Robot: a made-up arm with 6 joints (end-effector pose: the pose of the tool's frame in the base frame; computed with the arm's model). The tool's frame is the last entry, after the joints.
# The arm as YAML. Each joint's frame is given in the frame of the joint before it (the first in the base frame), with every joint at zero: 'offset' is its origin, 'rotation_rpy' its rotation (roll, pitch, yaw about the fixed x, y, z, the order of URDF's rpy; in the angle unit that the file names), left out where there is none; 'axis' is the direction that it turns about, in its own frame. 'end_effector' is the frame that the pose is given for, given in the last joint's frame.
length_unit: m
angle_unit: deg
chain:
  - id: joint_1
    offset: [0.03, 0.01, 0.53]
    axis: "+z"
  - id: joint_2
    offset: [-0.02, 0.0, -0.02]
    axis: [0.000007, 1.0, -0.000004]
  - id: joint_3
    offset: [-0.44, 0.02, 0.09]
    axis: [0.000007, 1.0, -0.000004]
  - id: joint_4
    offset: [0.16, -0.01, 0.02]
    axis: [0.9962, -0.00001, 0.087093]
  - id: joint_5
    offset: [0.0, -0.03, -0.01]
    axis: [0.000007, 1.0, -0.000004]
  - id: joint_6
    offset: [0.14, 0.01, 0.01]
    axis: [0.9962, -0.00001, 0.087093]
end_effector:
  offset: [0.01, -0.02, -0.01]
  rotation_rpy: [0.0, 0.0, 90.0]
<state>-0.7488 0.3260 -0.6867 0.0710 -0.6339 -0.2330</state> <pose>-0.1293 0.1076 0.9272 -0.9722 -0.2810 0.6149</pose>
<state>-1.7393 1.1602 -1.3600 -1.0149 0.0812 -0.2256</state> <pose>-0.0368 -0.1567 1.0612 0.0089 1.2216 -0.4105</pose>
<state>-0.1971 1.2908 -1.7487 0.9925 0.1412 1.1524</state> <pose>0.2608 0.0115 1.0818 1.3918 -1.8722 1.4270</pose>
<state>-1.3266 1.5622 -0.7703 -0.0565 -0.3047 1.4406</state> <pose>0.1050 -0.2956 0.7646 0.5822 -1.3202 -0.0040</pose>
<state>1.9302 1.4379 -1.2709 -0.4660 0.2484 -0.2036</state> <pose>-0.0305 0.3194 0.9094 1.0256 -0.4000 -2.6229</pose>
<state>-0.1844 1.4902 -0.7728 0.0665 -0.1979 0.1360</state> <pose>0.3089 -0.0710 0.7793 0.5644 0.1915 1.3007</pose>
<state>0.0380 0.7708 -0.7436 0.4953 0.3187 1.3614</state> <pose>0.0540 0.0468 0.8284 1.7007 -1.1070 1.0527</pose>
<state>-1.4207 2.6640 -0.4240 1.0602 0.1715 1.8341</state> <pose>0.1179 -0.2040 0.3914 0.5511 -1.4236 -2.6374</pose>
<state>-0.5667 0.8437 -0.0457 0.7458 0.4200 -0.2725</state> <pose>-0.0159 0.0767 0.6466 1.3196 0.0889 0.9172</pose>
